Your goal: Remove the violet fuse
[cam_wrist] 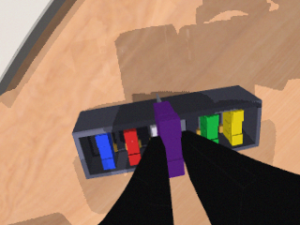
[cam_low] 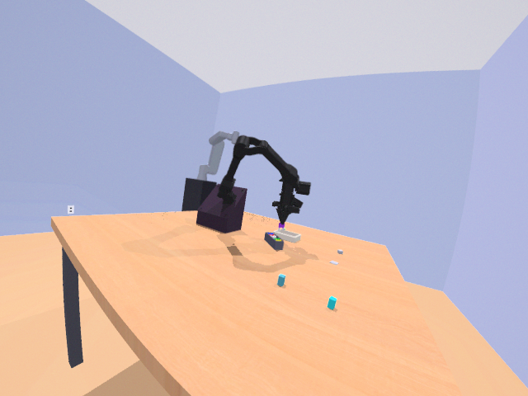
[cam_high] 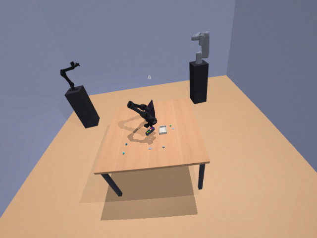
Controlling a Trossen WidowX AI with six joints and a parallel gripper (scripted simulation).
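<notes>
Right now my gripper tip is 14 cm to the right of the white tray, 10 cm above it and 1 cm short of it.
</notes>
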